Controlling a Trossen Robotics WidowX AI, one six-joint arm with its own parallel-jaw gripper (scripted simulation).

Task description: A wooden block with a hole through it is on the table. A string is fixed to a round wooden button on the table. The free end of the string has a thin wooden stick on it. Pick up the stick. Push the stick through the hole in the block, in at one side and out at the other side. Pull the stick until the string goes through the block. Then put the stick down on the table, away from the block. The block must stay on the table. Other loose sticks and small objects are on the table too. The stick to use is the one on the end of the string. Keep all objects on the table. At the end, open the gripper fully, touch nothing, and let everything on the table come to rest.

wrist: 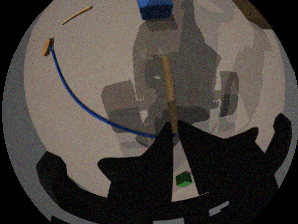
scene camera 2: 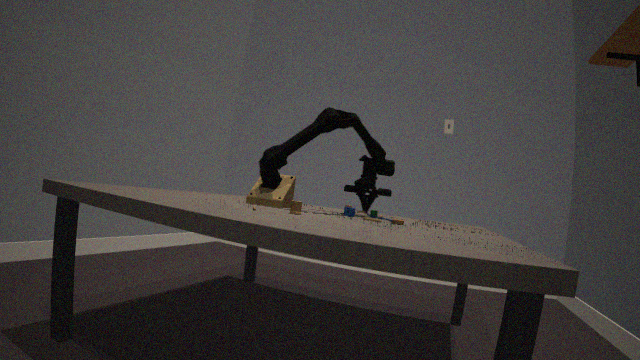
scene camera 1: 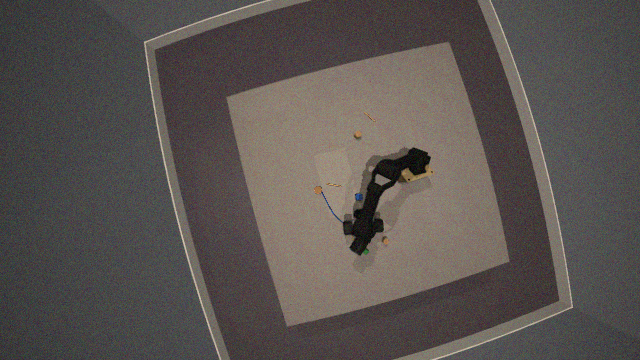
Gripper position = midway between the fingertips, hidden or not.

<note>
In view: the gripper (scene camera 2: 365,212).
The gripper shows as well in the wrist view (wrist: 173,125).
</note>
